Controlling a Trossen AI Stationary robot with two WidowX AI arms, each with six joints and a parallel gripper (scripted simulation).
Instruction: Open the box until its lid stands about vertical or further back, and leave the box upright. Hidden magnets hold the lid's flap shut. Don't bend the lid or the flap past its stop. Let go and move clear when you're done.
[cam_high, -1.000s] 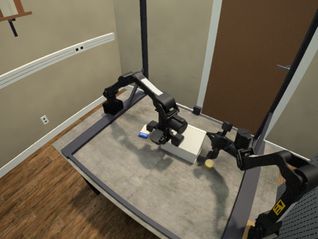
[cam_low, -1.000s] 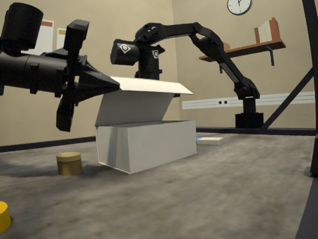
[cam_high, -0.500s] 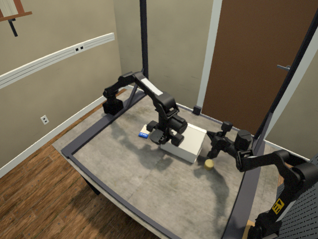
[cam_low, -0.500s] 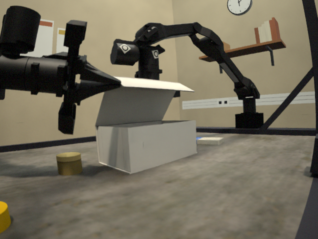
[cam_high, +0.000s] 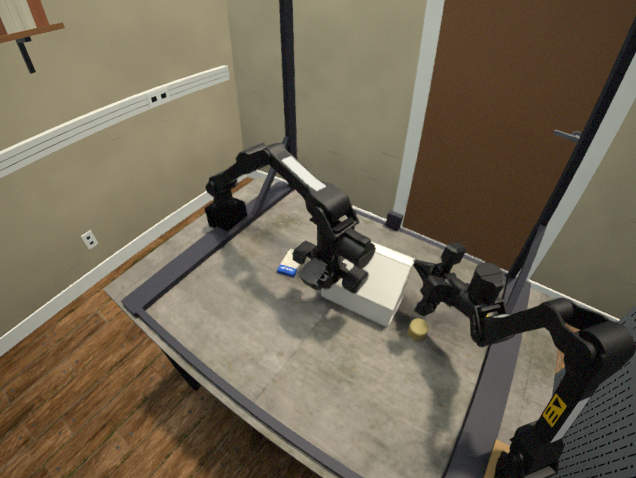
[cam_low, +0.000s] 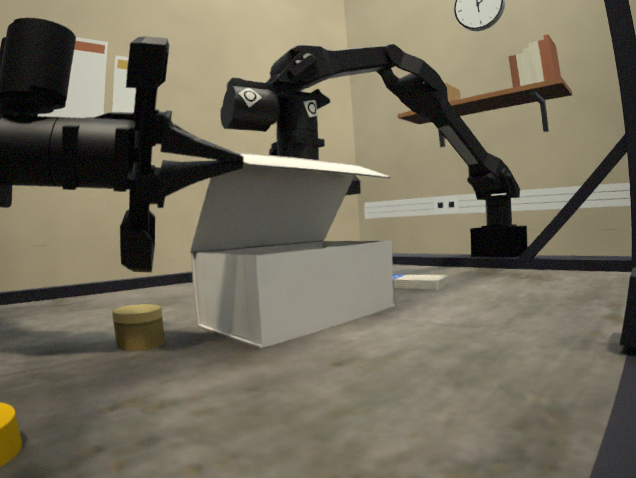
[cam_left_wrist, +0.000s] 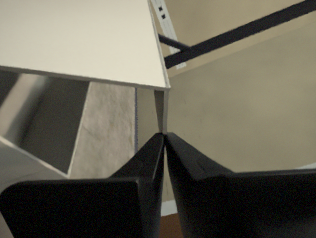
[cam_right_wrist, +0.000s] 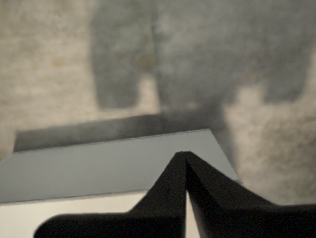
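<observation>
The flap lies 3 cm ahead of my left hand and 13 cm to the right of it. Round my left hand: box: 6 cm ahead, 12 cm to the right, 6 cm below.
Right now my right hand is 90 mm past the box and 50 mm to the right of it. The rest, counted from my right hand: flap (120 mm behind, 60 mm above, 40 mm to the left).
</observation>
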